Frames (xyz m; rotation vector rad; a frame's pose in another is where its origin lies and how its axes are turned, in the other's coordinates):
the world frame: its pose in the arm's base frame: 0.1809 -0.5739 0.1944 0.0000 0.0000 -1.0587
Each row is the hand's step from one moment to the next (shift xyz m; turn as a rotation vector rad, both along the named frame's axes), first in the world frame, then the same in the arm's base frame.
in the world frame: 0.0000 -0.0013 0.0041 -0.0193 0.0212 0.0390
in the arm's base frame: -0.0011 -0.0006 0.0041 0.0090 0.0272 0.0390
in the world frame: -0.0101 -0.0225 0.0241 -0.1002 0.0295 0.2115
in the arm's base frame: -0.0246 -0.0022 0.0241 -0.0234 0.1018 0.2115
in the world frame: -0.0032 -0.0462 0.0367 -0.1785 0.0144 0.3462
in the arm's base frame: -0.0418 -0.0198 0.0367 -0.0749 0.1627 0.3462
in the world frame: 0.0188 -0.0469 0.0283 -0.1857 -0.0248 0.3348
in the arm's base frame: -0.0317 -0.0394 0.0283 -0.1126 0.1497 0.3348
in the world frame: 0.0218 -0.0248 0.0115 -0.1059 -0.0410 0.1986
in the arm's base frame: -0.0109 -0.0312 0.0115 -0.0876 0.0722 0.1986
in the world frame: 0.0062 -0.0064 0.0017 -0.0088 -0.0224 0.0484
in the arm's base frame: -0.0025 -0.0085 0.0017 -0.0238 -0.0033 0.0484
